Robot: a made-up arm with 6 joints.
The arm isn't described. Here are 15 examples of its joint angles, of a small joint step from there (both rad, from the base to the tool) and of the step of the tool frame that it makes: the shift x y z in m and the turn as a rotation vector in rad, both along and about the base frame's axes.
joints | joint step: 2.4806 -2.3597 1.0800 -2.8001 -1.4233 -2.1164 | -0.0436 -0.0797 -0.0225 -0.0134 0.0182 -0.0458
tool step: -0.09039 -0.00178 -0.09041 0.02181 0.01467 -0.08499
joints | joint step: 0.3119 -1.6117 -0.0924 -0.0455 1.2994 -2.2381 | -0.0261 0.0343 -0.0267 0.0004 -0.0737 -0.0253
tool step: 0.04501 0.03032 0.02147 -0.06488 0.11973 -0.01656
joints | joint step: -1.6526 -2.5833 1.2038 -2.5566 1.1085 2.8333 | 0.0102 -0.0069 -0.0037 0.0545 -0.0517 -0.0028
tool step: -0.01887 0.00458 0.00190 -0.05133 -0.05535 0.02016
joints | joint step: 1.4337 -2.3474 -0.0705 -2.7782 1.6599 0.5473 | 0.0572 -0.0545 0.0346 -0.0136 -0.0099 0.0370
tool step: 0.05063 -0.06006 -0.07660 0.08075 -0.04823 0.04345
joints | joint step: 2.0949 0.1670 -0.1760 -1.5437 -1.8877 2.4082 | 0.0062 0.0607 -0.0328 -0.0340 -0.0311 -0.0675
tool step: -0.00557 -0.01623 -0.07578 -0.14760 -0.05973 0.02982
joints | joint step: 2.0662 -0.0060 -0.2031 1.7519 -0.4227 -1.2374 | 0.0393 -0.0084 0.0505 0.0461 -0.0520 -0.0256
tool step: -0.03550 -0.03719 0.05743 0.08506 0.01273 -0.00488
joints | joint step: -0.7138 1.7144 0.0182 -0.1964 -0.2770 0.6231 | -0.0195 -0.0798 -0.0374 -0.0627 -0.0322 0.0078
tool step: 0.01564 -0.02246 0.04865 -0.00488 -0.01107 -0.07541
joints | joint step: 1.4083 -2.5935 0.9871 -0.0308 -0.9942 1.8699 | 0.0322 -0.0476 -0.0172 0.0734 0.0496 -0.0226
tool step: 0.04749 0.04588 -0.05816 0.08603 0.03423 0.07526
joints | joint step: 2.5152 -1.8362 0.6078 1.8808 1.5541 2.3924 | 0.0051 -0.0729 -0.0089 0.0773 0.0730 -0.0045
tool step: -0.00206 -0.01111 -0.09839 0.00455 0.03956 -0.09544
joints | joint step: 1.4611 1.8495 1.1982 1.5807 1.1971 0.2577 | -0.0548 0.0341 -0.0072 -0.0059 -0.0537 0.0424
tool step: 0.08247 -0.02986 -0.06020 -0.00754 -0.04094 -0.08997
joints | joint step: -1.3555 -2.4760 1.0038 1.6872 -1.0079 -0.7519 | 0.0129 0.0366 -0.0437 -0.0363 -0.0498 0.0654
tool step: -0.03990 0.05537 0.08424 0.12394 0.04724 0.06472
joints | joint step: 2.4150 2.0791 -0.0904 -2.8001 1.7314 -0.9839 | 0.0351 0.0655 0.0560 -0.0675 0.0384 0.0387
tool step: 0.01336 -0.01982 -0.04110 -0.02089 -0.05800 -0.04017
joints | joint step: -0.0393 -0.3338 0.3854 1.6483 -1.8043 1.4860 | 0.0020 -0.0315 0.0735 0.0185 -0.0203 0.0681
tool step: -0.10683 0.00947 0.04342 0.01503 -0.04152 -0.01803
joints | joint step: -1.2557 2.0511 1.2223 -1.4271 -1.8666 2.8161 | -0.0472 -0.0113 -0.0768 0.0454 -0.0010 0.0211
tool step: -0.07201 0.03172 -0.02008 0.03742 0.03448 -0.01459
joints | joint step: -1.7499 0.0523 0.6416 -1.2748 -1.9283 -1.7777 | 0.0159 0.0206 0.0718 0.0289 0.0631 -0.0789
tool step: 0.00780 0.00175 0.04665 0.00014 -0.00367 -0.08304
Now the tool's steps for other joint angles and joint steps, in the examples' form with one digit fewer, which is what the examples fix.
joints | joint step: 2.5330 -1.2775 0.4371 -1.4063 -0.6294 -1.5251 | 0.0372 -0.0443 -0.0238 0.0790 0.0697 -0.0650
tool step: 0.0480 0.0180 -0.0270 -0.0659 0.0428 0.0240
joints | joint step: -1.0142 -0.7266 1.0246 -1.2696 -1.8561 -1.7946 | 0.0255 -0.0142 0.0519 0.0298 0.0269 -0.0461
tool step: -0.0535 0.0503 -0.0035 -0.0016 -0.0573 -0.0074
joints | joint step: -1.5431 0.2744 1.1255 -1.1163 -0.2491 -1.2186 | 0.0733 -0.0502 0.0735 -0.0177 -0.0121 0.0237
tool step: 0.0666 0.1068 0.1021 -0.1245 0.0059 0.0773
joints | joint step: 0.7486 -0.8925 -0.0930 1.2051 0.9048 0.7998 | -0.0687 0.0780 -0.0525 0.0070 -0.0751 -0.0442
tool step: 0.1048 0.0878 -0.0299 -0.0819 0.1787 -0.0973
